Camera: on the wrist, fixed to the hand. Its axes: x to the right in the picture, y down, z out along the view.
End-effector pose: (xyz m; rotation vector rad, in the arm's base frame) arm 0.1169 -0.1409 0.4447 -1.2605 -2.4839 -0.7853
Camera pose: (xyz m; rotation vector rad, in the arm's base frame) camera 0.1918 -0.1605 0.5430 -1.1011 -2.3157 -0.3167
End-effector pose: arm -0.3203 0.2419 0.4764 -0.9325 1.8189 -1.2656
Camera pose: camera -0.4050 0.3151 0.4205 -0.5633 1.5956 -1.6052
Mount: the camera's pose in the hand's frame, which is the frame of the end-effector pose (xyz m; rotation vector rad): -0.0142 0.0853 -0.0904 0.4033 0.1386 0.0728
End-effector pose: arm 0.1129 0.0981 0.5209 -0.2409 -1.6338 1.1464
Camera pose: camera 0.1618 0.1827 0.4428 -0.1159 -1.2500 1.4529
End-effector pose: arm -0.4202 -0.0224 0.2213 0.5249 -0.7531 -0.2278
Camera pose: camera -0.3659 0.0888 0.2030 0.8842 -0.6832 0.0315
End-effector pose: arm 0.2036 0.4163 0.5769 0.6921 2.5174 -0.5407
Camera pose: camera 0.2318 0.5223 0.6371 0.9921 2.5194 -1.0214
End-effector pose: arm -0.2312 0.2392 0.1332 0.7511 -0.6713 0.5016
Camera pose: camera -0.2612 0.3589 0.1124 1.0617 -0.4730 0.7617
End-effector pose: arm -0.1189 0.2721 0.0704 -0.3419 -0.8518 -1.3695
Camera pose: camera -0.0082 0.2396 0.0221 0.0338 -0.9651 -1.1084
